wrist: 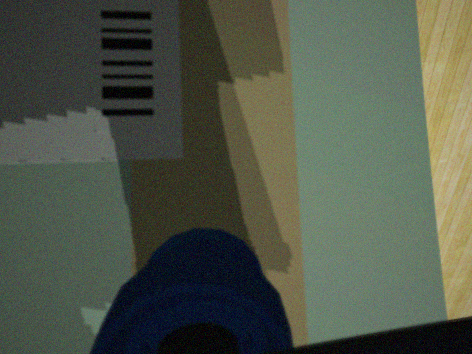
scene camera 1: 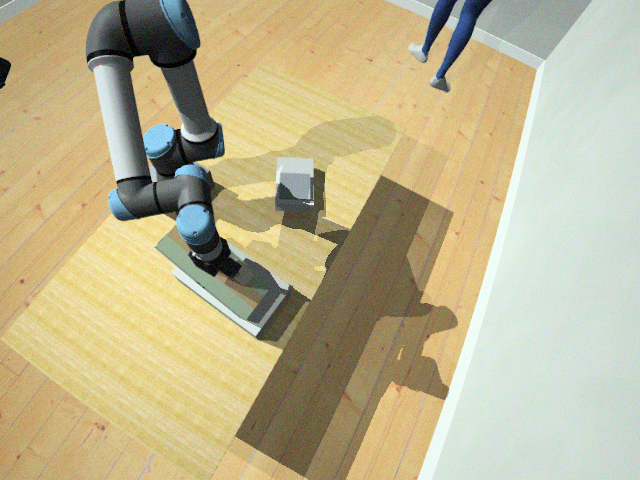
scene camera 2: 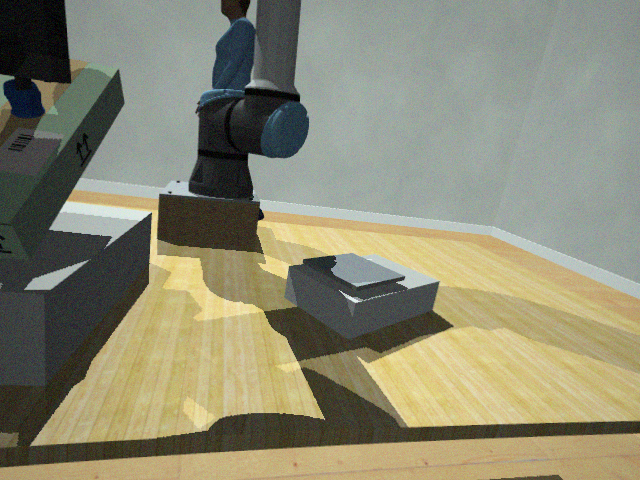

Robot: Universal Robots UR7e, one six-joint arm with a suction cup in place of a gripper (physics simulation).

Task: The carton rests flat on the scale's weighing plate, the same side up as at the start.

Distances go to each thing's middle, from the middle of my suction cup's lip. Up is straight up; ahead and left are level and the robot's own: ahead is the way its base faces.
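Scene:
So you can picture it, my suction cup is 500 mm to the right of the scale (scene camera 2: 353, 295), 50 mm beyond it, and it's 220 mm above it.

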